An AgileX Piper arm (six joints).
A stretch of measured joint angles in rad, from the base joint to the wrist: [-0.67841 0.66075 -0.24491 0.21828 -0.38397 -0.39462]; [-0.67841 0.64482 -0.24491 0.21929 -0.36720 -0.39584]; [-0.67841 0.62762 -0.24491 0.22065 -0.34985 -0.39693]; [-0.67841 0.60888 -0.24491 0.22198 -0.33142 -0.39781]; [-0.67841 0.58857 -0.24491 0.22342 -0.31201 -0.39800]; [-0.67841 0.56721 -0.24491 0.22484 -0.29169 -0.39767]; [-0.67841 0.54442 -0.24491 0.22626 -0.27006 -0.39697]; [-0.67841 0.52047 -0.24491 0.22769 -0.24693 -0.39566]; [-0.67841 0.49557 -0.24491 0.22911 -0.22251 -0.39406]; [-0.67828 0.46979 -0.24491 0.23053 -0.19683 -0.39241]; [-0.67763 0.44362 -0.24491 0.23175 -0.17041 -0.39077]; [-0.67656 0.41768 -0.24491 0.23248 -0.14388 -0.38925]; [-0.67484 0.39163 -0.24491 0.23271 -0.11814 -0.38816]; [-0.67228 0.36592 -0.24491 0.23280 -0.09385 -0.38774]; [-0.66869 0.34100 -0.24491 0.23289 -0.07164 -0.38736]
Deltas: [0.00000 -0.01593 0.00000 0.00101 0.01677 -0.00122]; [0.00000 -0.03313 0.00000 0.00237 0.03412 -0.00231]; [0.00000 -0.05187 0.00000 0.00370 0.05255 -0.00319]; [0.00000 -0.07218 0.00000 0.00514 0.07196 -0.00338]; [0.00000 -0.09354 0.00000 0.00656 0.09228 -0.00305]; [0.00000 -0.11633 0.00000 0.00798 0.11391 -0.00235]; [0.00000 -0.14028 0.00000 0.00941 0.13704 -0.00104]; [0.00000 -0.16518 0.00000 0.01083 0.16146 0.00056]; [0.00013 -0.19096 0.00000 0.01225 0.18714 0.00221]; [0.00078 -0.21713 0.00000 0.01347 0.21356 0.00385]; [0.00185 -0.24307 0.00000 0.01420 0.24009 0.00537]; [0.00357 -0.26912 0.00000 0.01443 0.26583 0.00646]; [0.00613 -0.29483 0.00000 0.01452 0.29012 0.00688]; [0.00972 -0.31975 0.00000 0.01461 0.31233 0.00726]
